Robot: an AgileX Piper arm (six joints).
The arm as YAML. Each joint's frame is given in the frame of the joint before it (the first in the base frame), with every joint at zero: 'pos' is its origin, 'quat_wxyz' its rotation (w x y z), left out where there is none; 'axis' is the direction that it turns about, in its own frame. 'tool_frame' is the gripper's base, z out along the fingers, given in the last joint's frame.
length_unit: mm
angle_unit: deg
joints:
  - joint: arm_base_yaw
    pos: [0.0, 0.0, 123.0]
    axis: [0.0, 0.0, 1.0]
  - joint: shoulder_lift
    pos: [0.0, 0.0, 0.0]
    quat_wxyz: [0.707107, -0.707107, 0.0, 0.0]
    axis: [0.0, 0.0, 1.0]
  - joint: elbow
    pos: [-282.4, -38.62, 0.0]
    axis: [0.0, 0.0, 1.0]
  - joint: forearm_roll
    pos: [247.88, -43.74, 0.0]
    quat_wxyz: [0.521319, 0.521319, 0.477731, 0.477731]
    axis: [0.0, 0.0, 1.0]
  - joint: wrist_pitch
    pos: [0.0, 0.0, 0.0]
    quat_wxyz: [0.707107, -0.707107, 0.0, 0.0]
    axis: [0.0, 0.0, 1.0]
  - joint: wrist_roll
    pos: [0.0, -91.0, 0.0]
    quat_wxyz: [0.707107, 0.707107, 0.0, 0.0]
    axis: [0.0, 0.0, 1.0]
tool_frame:
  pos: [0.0, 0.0, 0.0]
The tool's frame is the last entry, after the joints.
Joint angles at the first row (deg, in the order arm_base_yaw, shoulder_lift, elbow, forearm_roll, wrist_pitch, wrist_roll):
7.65, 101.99, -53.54, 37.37, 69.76, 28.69
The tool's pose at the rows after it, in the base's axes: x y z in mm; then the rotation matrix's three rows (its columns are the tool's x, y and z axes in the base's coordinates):
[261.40, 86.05, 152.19], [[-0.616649, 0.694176, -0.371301], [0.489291, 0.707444, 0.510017], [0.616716, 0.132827, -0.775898]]
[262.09, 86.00, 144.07], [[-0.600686, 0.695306, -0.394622], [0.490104, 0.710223, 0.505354], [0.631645, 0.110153, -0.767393]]
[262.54, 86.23, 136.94], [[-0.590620, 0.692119, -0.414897], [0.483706, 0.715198, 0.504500], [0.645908, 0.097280, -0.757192]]
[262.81, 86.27, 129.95], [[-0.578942, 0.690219, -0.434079], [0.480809, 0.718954, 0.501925], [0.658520, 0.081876, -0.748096]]
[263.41, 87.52, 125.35], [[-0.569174, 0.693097, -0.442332], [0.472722, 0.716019, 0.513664], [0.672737, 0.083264, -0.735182]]
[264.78, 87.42, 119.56], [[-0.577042, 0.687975, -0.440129], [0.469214, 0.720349, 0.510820], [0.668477, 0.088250, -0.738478]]
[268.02, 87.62, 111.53], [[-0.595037, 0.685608, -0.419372], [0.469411, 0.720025, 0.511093], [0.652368, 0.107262, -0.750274]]
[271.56, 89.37, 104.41], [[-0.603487, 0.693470, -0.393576], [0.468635, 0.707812, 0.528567], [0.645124, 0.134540, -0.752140]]
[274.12, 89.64, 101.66], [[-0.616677, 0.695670, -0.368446], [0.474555, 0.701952, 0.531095], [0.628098, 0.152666, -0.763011]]
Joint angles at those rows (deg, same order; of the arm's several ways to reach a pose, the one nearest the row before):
7.65, 104.30, -53.54, 36.27, 69.72, 28.70
7.65, 106.00, -53.54, 36.15, 69.72, 28.57
7.65, 107.53, -53.54, 36.28, 69.78, 27.90
7.65, 109.00, -53.54, 36.28, 69.78, 27.49
7.65, 110.09, -53.54, 37.25, 69.78, 26.67
7.65, 111.11, -53.53, 37.31, 68.73, 25.59
7.65, 112.40, -53.54, 37.87, 66.36, 23.86
7.65, 113.69, -53.54, 39.78, 64.24, 21.91
7.65, 114.01, -53.54, 40.45, 62.50, 21.00

